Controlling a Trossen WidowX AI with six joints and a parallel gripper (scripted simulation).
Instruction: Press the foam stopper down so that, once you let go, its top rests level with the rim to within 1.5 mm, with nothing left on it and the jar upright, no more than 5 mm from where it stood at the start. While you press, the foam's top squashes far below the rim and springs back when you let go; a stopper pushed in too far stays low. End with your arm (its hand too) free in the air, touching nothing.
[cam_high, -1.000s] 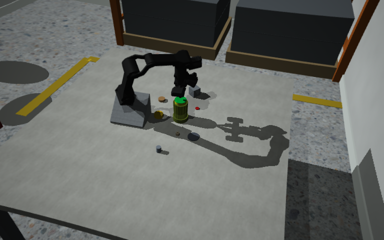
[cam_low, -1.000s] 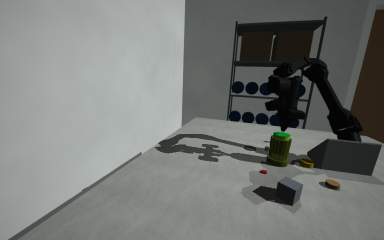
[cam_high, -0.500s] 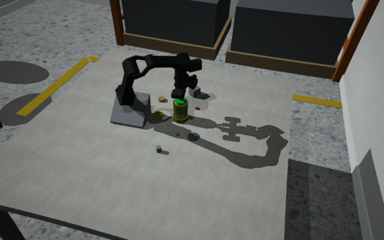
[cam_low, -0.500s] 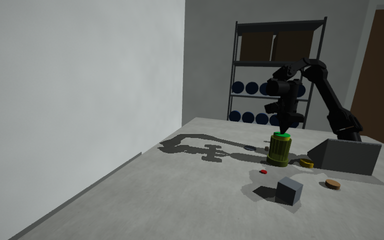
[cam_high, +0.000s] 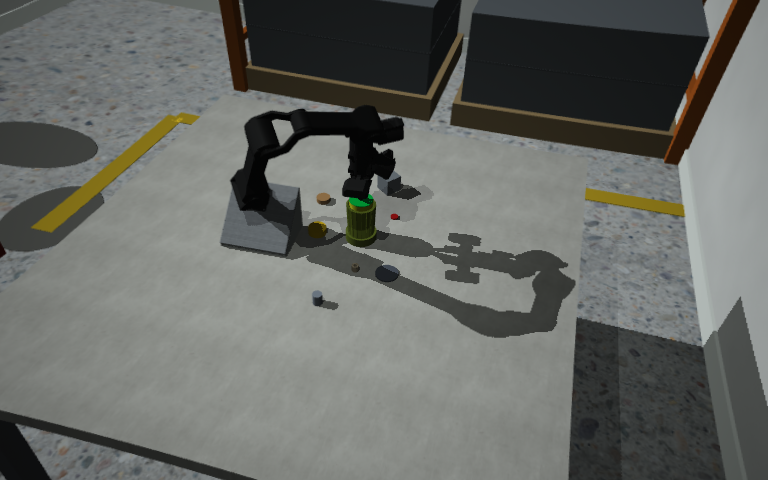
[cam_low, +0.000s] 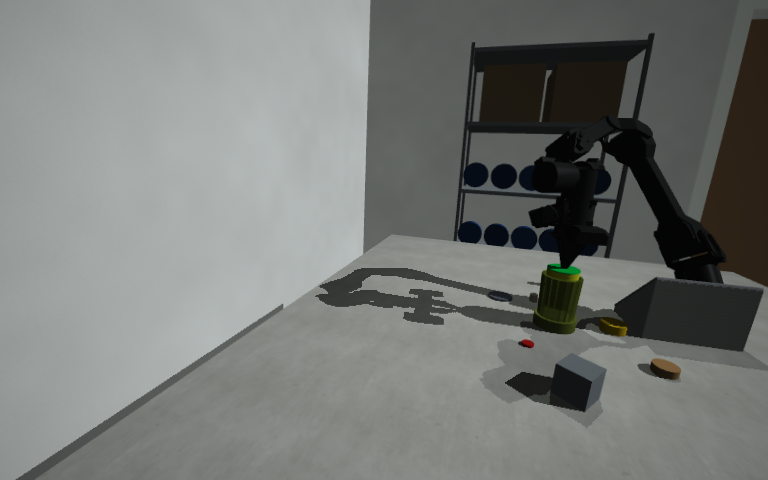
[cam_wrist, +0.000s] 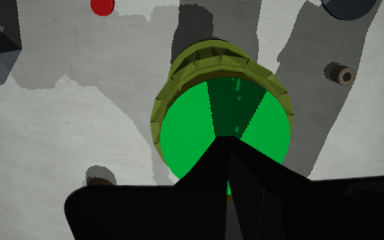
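My gripper is now 50 mm above the green foam stopper. Also, from my hand: yellow ring (150 mm below, 120 mm behind, 10 mm to the right); then tiny brown piece (160 mm below, 130 mm to the right, 20 mm ahead); then red disc (160 mm below, 110 mm to the left, 70 mm ahead).
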